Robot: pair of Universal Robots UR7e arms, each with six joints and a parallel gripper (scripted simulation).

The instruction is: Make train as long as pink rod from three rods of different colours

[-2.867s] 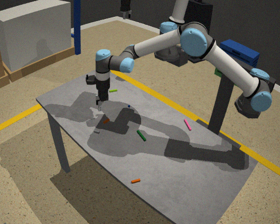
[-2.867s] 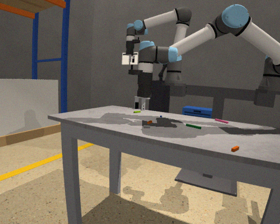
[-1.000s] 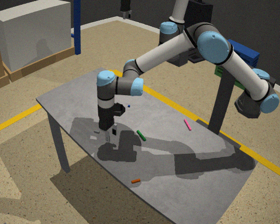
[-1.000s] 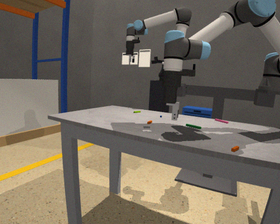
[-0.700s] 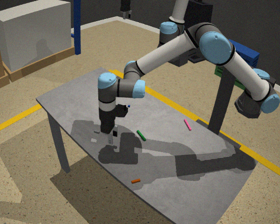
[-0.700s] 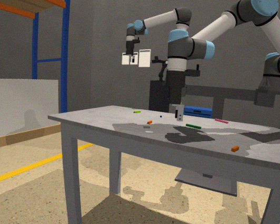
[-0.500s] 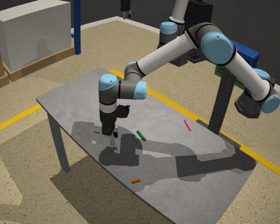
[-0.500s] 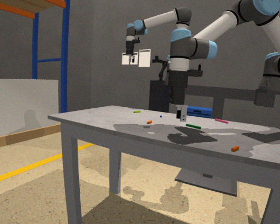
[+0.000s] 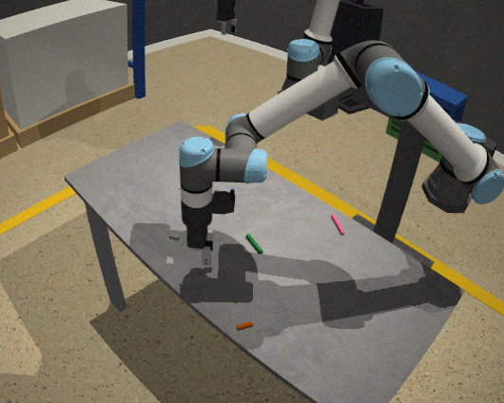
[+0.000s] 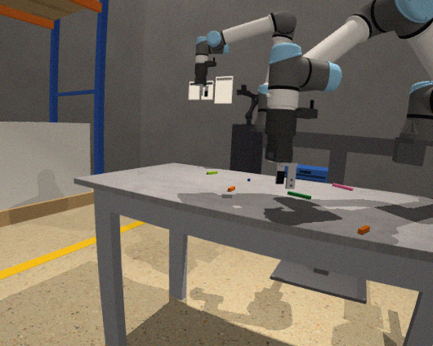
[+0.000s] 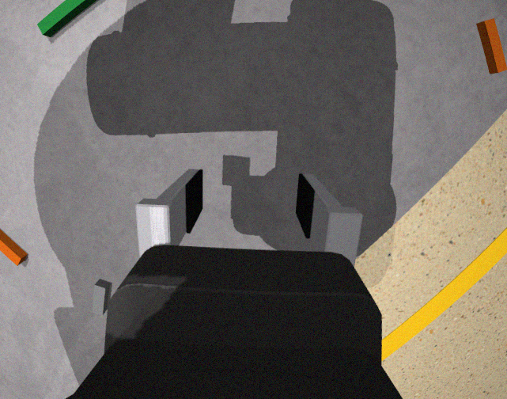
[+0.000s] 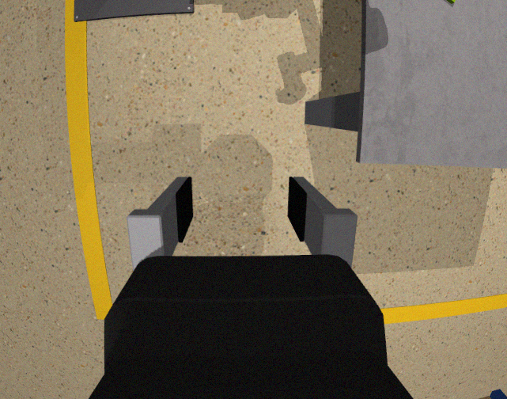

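Observation:
Right now my left hand is 27 cm past the blue rod, 26 cm to the left of it and 7 cm above it. The rest, counted from my left hand: pink rod (45 cm behind, 7 cm to the left, 7 cm below); green rod (17 cm behind, 2 cm to the right, 7 cm below); grey rod (1 cm ahead, 17 cm to the right, 7 cm below).

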